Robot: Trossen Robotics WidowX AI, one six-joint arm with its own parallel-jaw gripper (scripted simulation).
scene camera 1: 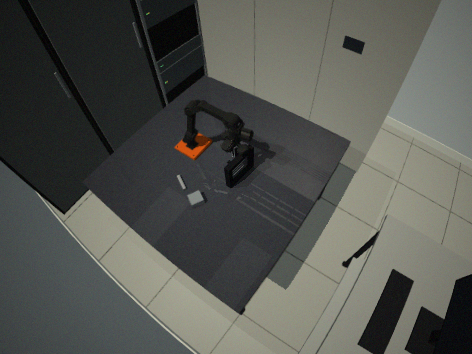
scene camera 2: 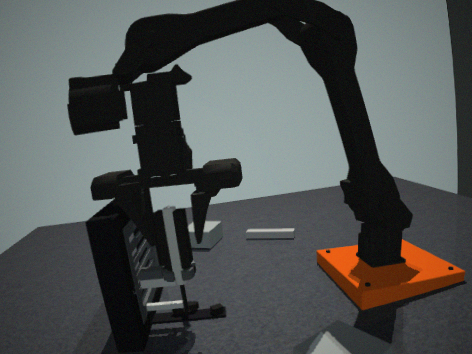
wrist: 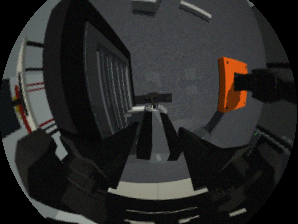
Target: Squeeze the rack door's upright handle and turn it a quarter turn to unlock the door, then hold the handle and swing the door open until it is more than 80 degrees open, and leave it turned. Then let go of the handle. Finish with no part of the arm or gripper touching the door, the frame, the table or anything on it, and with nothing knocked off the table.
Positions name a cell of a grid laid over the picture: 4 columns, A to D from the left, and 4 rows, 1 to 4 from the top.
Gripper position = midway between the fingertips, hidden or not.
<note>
In view: my gripper (scene camera 2: B3).
My gripper shows as well in the wrist view (wrist: C3).
</note>
